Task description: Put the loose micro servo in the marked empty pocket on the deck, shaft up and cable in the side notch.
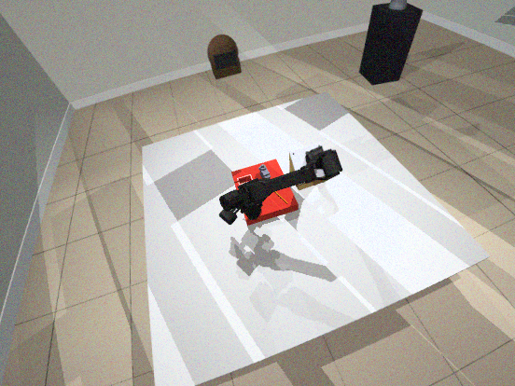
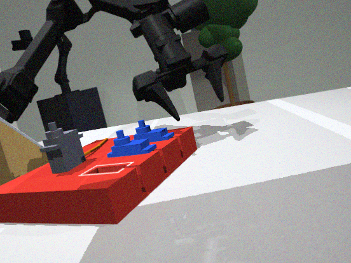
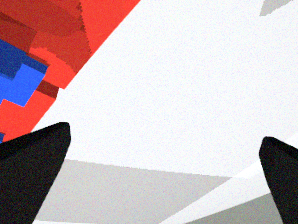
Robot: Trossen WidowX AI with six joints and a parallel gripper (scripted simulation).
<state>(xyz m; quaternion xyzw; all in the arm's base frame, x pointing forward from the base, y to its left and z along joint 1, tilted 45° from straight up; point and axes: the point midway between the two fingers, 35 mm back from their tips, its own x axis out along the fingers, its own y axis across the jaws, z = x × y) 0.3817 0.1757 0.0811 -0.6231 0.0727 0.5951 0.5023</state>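
Now: the red deck 190 mm behind my gripper tip, 130 mm to the right of it and 60 mm below it.
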